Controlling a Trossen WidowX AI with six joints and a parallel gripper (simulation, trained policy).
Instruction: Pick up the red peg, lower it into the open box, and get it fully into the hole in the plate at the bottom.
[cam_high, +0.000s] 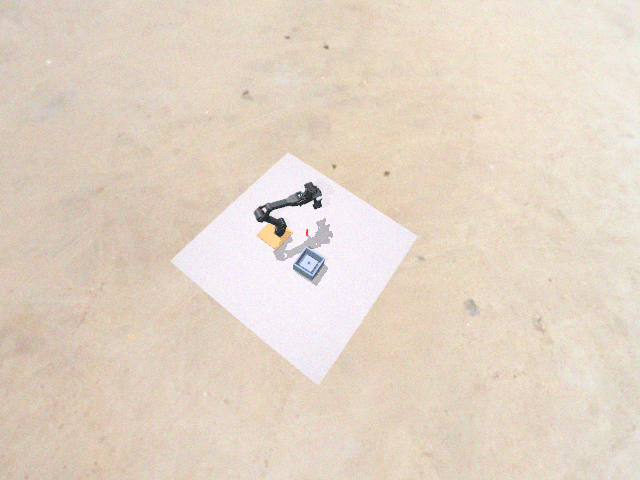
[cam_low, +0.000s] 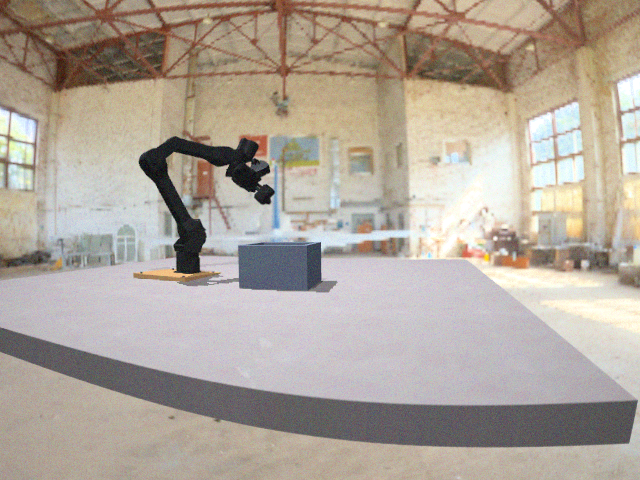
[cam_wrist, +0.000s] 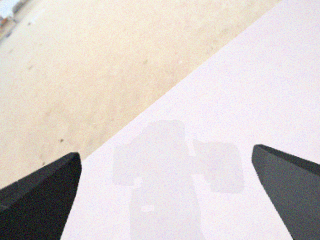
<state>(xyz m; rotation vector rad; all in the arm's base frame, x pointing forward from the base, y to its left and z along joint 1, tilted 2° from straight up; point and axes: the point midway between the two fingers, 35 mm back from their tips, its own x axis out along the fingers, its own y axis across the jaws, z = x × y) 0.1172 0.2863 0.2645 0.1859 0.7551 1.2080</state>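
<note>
The red peg lies 22 cm to the right of my gripper tip, 20 cm below it and 5 cm ahead of it. From my gripper tip the other things lie so: blue-grey box: 42 cm to the right, 22 cm below, 20 cm ahead.
</note>
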